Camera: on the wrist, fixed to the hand. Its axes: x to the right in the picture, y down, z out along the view.
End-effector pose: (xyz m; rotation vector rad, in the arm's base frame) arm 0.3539 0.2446 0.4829 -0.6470 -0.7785 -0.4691
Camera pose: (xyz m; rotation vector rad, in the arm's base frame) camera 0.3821 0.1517 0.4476 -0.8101 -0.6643 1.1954
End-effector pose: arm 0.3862 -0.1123 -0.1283 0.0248 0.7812 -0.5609
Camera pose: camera 0.3074 -0.1242 -0.1941 0.7101 -0.0105 0.6764
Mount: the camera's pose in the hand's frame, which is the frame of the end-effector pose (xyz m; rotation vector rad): 0.0048 -0.0366 -0.0965 0.3816 -0.5354 1.4589
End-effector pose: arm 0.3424 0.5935 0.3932 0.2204 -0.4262 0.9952
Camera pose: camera 0.3994 0.6134 0.3093 0.5529 -0.9221 2.4804
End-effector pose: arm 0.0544 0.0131 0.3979 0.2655 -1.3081 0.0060
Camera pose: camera 0.1532 -0.0041 0.3730 -0.4495 -1.7660 1.5073
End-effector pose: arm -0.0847 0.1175 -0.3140 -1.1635 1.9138 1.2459
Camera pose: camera -0.0547 0.0206 -0.2943 0.9407 2.2948 1.4247
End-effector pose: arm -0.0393 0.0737 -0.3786 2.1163 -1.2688 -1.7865
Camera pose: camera 0.0619 0.0538 -0.3727 0.2206 -2.3939 -1.3219
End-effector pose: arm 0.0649 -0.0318 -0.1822 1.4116 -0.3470 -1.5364
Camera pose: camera 0.1335 0.0195 -0.2399 0.5598 -1.6219 -0.5394
